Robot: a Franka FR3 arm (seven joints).
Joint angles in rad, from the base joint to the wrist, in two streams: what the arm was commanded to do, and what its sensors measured. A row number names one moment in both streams.
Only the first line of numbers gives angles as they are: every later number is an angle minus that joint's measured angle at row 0.
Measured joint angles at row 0:
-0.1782 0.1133 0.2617 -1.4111 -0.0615 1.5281 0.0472
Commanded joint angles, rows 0 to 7:
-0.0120 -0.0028 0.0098 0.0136 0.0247 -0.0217 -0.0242
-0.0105 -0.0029 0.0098 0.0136 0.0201 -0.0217 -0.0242
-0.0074 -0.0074 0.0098 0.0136 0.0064 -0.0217 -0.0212
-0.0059 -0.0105 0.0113 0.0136 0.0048 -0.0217 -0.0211
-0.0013 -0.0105 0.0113 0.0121 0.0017 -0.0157 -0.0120
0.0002 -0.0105 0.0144 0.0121 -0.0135 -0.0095 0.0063
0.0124 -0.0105 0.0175 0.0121 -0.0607 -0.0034 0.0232
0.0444 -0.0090 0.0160 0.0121 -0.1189 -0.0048 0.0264
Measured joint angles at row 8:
0.0053 -0.0041 0.0092 0.0100 -0.0254 0.0001 0.0029
